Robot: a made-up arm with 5 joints. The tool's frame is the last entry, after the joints. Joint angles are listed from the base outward. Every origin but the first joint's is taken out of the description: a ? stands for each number. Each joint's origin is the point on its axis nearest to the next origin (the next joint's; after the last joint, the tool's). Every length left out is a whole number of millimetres.
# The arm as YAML. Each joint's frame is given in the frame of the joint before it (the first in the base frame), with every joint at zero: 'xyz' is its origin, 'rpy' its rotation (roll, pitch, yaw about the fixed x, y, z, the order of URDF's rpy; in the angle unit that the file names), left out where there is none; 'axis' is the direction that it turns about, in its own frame. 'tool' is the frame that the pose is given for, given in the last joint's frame.
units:
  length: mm
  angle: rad
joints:
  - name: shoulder
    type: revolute
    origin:
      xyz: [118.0, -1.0, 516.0]
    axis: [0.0, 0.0, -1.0]
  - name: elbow
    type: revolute
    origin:
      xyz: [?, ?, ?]
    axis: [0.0, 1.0, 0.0]
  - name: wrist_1
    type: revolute
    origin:
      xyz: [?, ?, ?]
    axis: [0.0, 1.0, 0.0]
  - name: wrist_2
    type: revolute
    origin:
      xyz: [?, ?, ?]
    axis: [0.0, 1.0, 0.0]
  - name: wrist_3
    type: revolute
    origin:
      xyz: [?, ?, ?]
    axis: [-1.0, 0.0, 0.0]
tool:
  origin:
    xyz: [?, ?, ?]
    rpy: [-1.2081, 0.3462, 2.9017]
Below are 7 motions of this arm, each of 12 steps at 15 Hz.
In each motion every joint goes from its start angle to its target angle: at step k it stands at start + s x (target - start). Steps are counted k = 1, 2, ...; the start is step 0. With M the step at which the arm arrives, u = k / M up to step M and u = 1 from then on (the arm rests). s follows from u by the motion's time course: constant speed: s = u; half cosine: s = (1 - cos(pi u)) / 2; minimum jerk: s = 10 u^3 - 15 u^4 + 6 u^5.
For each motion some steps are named. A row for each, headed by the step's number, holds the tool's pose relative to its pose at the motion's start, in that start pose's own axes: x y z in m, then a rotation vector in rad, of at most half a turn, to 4 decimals.
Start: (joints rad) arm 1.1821 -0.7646 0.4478 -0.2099 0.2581
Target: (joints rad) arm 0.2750 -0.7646 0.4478 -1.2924 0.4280
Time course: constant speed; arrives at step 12
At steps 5, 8, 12:
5: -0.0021 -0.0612 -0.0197 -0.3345 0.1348 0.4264
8: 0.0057 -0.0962 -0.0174 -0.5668 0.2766 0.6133
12: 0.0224 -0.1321 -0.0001 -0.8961 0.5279 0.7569

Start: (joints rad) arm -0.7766 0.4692 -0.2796 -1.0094 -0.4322
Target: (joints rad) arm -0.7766 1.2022 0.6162 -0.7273 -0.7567
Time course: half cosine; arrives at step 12
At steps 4, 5, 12:
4: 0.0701 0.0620 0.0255 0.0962 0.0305 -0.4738
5: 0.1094 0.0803 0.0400 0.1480 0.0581 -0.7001
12: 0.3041 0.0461 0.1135 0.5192 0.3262 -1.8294

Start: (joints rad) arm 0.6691 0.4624 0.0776 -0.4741 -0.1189
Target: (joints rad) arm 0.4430 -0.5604 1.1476 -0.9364 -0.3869
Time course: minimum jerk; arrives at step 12
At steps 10, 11, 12:
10: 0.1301 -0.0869 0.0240 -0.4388 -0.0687 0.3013
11: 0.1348 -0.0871 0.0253 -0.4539 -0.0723 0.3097
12: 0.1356 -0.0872 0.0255 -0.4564 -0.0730 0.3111

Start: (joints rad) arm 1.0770 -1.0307 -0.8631 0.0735 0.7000
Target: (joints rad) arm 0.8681 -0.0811 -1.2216 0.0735 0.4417
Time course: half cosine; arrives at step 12
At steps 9, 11, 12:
9: 0.0880 0.0631 -0.1735 -0.3635 -0.3356 -0.4098
11: 0.1108 0.0632 -0.1964 -0.4168 -0.3864 -0.4731
12: 0.1140 0.0630 -0.1993 -0.4238 -0.3931 -0.4815

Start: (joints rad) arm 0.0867 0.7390 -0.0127 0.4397 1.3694
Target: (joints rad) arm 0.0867 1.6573 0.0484 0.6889 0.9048
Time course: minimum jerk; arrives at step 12
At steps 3, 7, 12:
3: -0.0099 -0.0003 -0.0203 -0.0796 -0.1102 0.0001
7: -0.0274 -0.0131 -0.1328 -0.4565 -0.7176 -0.0901
12: -0.0095 -0.0287 -0.1974 -0.6344 -1.1165 -0.2198

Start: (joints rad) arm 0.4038 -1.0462 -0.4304 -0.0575 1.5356
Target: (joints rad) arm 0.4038 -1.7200 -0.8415 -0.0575 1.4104
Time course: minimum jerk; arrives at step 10
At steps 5, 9, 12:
5: 0.0232 0.0353 0.1301 0.1198 0.5049 -0.1697
9: 0.1032 0.0440 0.2439 0.2379 1.0110 -0.3035
12: 0.1050 0.0439 0.2456 0.2400 1.0199 -0.3055

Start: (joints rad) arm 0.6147 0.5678 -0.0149 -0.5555 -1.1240
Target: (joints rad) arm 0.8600 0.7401 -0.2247 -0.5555 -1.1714
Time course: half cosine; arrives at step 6
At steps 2, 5, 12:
2: -0.0121 -0.0096 0.0155 -0.0177 0.0431 0.0425
5: -0.0386 -0.0383 0.0624 -0.0646 0.1574 0.1618
12: -0.0406 -0.0413 0.0674 -0.0691 0.1684 0.1737

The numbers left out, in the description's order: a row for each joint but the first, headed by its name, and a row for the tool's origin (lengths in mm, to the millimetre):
elbow: 61.0 -8.0 0.0
wrist_1: 38.0 0.0 149.0
wrist_2: 112.0 0.0 12.0
wrist_3: 67.0 0.0 -26.0
tool: 0.0 3.0 6.0

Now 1 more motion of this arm.
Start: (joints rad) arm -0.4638 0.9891 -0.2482 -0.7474 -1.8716
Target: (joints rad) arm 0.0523 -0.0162 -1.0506 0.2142 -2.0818
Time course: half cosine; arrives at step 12
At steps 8, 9, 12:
8: 0.1516 -0.1645 -0.2138 -0.2930 -0.5793 0.3321
9: 0.1924 -0.1764 -0.2274 -0.3099 -0.6662 0.3735
12: 0.2531 -0.1846 -0.2380 -0.3229 -0.7909 0.4289

